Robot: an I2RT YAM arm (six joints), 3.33 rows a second.
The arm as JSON. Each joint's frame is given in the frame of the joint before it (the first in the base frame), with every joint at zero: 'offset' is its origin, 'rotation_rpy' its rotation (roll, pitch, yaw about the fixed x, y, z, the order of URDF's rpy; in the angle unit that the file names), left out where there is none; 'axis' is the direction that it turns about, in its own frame. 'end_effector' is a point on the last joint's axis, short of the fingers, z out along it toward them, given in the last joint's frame.
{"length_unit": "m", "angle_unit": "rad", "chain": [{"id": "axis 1", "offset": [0.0, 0.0, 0.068], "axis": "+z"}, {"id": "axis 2", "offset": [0.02, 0.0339, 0.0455], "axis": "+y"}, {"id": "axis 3", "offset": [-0.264, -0.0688, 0.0], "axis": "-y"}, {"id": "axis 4", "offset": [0.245, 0.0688, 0.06], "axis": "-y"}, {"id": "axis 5", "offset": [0.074, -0.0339, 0.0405], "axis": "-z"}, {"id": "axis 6", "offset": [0.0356, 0.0, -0.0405], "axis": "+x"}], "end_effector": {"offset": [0.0, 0.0, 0.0], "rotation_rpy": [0.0, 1.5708, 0.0]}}
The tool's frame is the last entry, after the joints.
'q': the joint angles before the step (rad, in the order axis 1, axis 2, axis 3, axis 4, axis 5, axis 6). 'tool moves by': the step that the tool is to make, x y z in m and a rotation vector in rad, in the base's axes. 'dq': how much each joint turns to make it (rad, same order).
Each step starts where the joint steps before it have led.
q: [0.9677 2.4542 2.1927 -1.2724 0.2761 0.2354]
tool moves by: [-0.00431 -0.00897 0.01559 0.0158 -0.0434 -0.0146]
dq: [-0.0013 -0.0770 -0.0773 0.0344 0.0274 0.0124]
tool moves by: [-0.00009 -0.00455 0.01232 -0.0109 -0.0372 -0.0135]
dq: [-0.0027 -0.0260 0.0015 -0.0179 0.0375 0.0085]
